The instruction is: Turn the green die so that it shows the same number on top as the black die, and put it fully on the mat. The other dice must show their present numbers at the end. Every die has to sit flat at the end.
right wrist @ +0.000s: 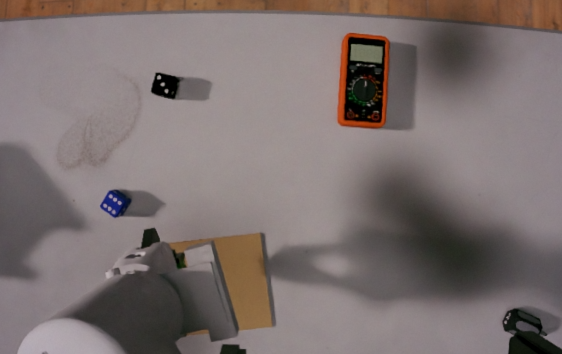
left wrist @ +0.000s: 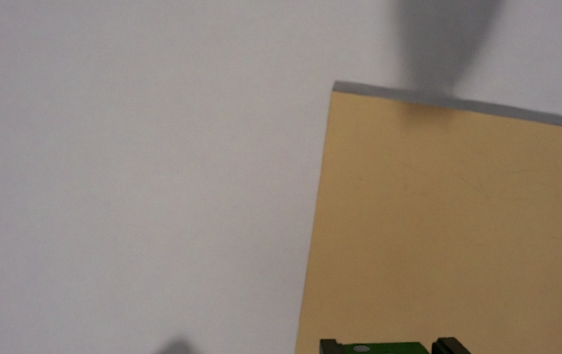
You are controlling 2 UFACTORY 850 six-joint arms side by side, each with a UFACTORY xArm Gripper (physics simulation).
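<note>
The green die (left wrist: 387, 348) (right wrist: 181, 259) shows as a sliver at the bottom of the left wrist view, with one pip in sight; its top number cannot be read. My left gripper (left wrist: 384, 347) is shut on it, over the tan mat (left wrist: 425, 210) (right wrist: 247, 280); the height above the mat is hard to judge. The black die (right wrist: 164, 85) lies at the upper left of the right wrist view, three on top. The blue die (right wrist: 115, 203) shows six, left of the mat. My right gripper (right wrist: 381, 347) is open and empty, its fingertips at the bottom edge of its view.
An orange multimeter (right wrist: 364, 80) lies at the upper right of the right wrist view. A small black object with white marks (right wrist: 521, 321) lies at the lower right, beside my right gripper's right finger. The left arm covers much of the mat in that view.
</note>
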